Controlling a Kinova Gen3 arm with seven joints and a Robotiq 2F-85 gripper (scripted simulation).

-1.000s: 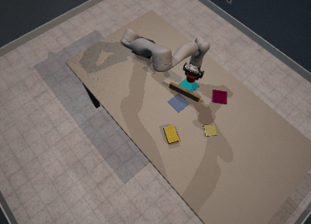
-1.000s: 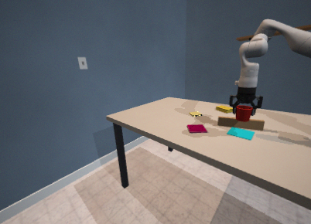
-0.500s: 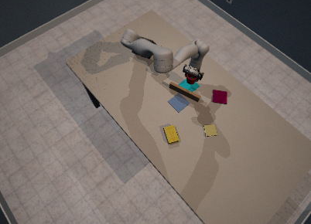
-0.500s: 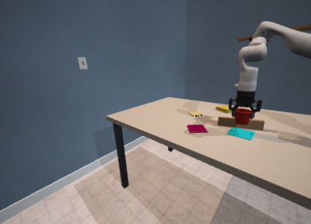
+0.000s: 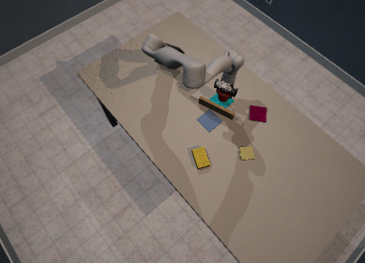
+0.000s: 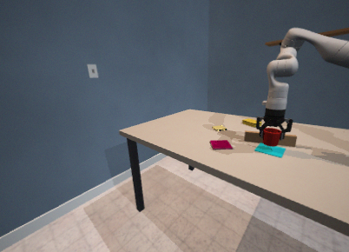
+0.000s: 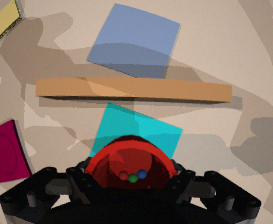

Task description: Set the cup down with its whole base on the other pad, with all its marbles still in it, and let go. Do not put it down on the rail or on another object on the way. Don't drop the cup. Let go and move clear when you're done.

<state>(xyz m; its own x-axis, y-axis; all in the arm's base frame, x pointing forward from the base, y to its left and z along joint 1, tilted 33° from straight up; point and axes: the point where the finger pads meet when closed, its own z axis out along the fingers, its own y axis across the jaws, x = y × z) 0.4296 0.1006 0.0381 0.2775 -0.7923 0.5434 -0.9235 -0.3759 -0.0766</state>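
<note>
The teal pad lies 80 mm below my hand. From my hand the other things lie so: wooden rail (20 mm ahead, 80 mm to the right, 50 mm below); blue pad (50 mm ahead, 160 mm to the right, 80 mm below); red cup (20 mm below).
</note>
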